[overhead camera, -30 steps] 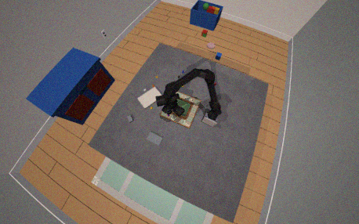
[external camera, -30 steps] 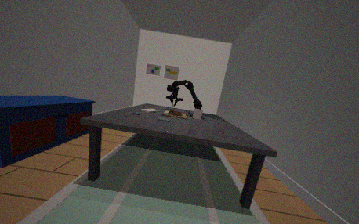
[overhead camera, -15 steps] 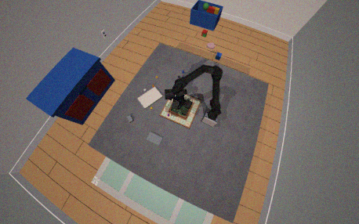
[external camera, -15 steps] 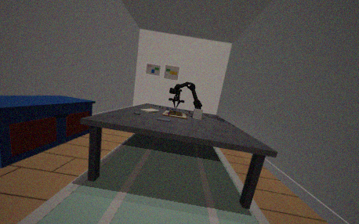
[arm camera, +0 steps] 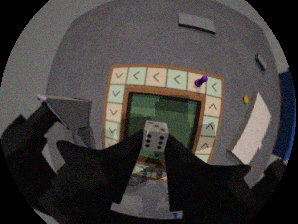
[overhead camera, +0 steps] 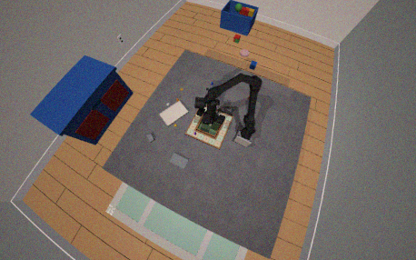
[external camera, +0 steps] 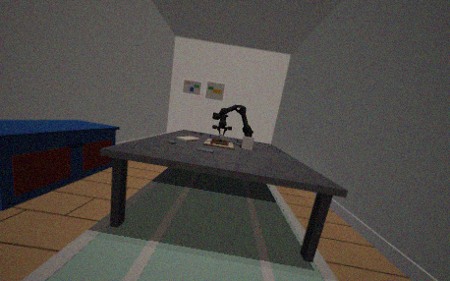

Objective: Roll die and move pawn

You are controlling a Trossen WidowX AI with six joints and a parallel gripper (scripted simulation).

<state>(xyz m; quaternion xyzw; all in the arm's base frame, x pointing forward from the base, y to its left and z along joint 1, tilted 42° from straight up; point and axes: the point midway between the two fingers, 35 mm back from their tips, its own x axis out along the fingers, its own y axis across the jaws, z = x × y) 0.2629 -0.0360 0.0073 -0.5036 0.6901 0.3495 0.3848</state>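
My gripper tip is now 90 mm short of the purple pawn, 90 mm to the right of it and 50 mm above it. The rest, counted from my gripper tip: white die right at my gripper tip; white sheet 310 mm ahead, 20 mm to the right, 70 mm below.
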